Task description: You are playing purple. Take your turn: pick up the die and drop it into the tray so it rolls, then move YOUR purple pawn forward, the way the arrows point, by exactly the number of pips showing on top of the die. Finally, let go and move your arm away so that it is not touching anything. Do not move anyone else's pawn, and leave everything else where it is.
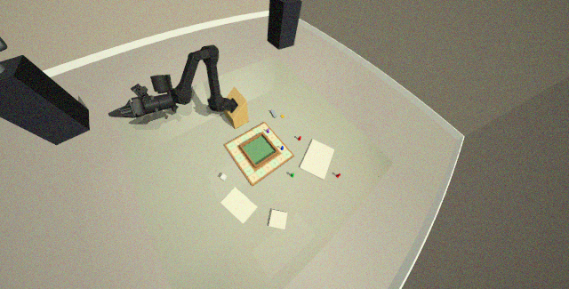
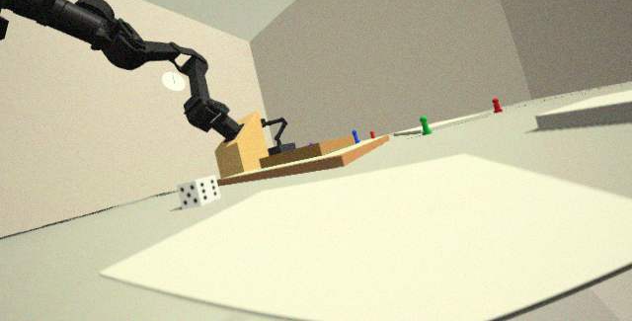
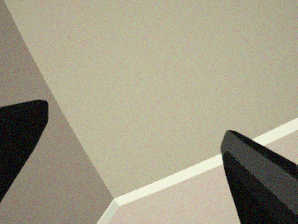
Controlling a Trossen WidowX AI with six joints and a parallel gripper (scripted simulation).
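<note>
My gripper tip is now 25 cm short of the white die, 23 cm to the right of it and 41 cm above it. Also, from my gripper tip: purple pawn: 15 cm ahead, 57 cm to the left, 39 cm below; blue pawn: 29 cm ahead, 57 cm to the left, 39 cm below; green tray: 22 cm ahead, 46 cm to the left, 41 cm below.
</note>
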